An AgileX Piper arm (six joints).
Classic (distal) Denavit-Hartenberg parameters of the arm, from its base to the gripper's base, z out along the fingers. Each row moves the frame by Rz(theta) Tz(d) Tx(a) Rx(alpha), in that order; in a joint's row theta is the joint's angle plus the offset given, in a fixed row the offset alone. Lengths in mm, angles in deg.
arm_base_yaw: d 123  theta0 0  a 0  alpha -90
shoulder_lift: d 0  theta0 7.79  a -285  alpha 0
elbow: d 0  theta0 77.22  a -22  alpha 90
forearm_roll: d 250.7  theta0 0  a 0  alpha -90
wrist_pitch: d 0  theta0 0  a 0  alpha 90
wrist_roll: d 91  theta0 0  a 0  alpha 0
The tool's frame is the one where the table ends.
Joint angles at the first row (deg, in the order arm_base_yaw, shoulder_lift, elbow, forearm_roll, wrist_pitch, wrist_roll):
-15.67 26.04 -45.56 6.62 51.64 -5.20
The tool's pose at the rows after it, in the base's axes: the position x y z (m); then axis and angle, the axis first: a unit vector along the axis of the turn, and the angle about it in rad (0 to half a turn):
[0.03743, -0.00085, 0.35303, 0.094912, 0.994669, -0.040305, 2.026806]
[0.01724, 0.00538, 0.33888, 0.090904, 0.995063, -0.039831, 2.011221]
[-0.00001, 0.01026, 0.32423, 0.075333, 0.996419, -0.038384, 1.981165]
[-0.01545, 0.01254, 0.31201, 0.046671, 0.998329, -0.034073, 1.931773]
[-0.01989, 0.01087, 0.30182, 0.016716, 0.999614, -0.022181, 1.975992]
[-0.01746, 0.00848, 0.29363, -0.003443, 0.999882, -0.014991, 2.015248]
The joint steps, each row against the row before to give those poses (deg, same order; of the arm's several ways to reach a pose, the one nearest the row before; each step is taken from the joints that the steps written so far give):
0.00 -6.80 2.42 0.52 3.59 0.00
0.00 -6.20 2.63 0.19 2.70 0.00
1.17 -6.10 2.64 -0.07 1.72 -0.23
2.83 -5.79 2.12 -0.62 0.80 -0.18
3.38 -1.52 1.17 -1.07 2.87 0.00
2.47 -0.07 1.52 -0.90 0.77 0.00

